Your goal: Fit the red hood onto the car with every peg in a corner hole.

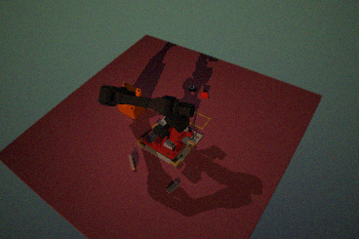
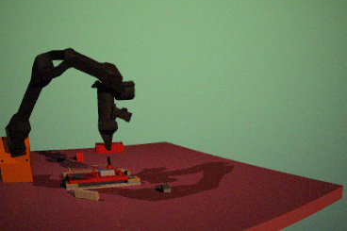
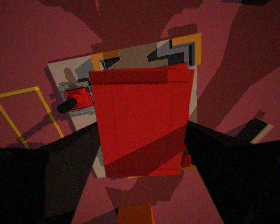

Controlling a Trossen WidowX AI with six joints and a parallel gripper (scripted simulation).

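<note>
Right now my gripper tip is 2 cm past the grey engine block, 2 cm to the left of it and 9 cm above it. The rest, counted from my gripper tip: tan wooden bar (15 cm behind, 18 cm to the right, 10 cm below); dark wheel (12 cm behind, 41 cm to the left, 10 cm below); red hood (1 cm above).
</note>
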